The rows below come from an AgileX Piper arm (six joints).
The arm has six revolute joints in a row. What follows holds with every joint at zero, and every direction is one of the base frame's.
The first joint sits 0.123 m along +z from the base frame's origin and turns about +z.
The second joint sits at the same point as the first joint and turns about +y.
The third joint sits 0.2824 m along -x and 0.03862 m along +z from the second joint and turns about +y.
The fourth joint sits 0.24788 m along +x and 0.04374 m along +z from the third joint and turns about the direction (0.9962, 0, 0.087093).
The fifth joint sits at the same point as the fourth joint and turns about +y.
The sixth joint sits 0.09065 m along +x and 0.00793 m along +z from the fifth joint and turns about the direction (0.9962, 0, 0.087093).
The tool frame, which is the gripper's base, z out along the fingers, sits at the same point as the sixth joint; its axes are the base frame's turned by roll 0, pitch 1.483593 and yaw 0 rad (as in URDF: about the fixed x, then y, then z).
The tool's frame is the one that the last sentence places.
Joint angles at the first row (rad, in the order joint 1, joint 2, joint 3, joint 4, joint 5, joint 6):
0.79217, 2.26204, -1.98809, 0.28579, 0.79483, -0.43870
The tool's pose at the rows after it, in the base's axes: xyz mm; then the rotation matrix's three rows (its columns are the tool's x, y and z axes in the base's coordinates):
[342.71, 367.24, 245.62], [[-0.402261, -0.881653, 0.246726], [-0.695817, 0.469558, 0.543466], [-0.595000, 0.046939, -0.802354]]
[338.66, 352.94, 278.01], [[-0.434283, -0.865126, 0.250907], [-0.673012, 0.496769, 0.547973], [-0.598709, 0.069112, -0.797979]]
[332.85, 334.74, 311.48], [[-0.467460, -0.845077, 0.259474], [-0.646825, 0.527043, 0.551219], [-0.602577, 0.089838, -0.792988]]
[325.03, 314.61, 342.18], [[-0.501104, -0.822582, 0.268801], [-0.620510, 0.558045, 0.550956], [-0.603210, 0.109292, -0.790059]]
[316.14, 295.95, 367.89], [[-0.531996, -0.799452, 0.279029], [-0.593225, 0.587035, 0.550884], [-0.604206, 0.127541, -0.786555]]
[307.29, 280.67, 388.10], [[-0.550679, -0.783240, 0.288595], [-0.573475, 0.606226, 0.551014], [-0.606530, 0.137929, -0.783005]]
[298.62, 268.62, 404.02], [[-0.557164, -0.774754, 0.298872], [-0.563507, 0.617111, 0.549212], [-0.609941, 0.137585, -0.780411]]
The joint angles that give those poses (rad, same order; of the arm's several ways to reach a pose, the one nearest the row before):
0.78153, 2.21057, -2.00466, 0.28239, 0.86449, -0.40331
0.76480, 2.14720, -2.01983, 0.27862, 0.93721, -0.35854
0.74390, 2.07667, -2.03077, 0.27475, 1.01105, -0.31310
0.72161, 2.00527, -2.03530, 0.27065, 1.08211, -0.26872
0.70186, 1.94089, -2.03627, 0.26775, 1.14123, -0.22685
0.68700, 1.88834, -2.03764, 0.26500, 1.18835, -0.19812
0.67811, 1.84528, -2.03913, 0.25811, 1.22582, -0.18118

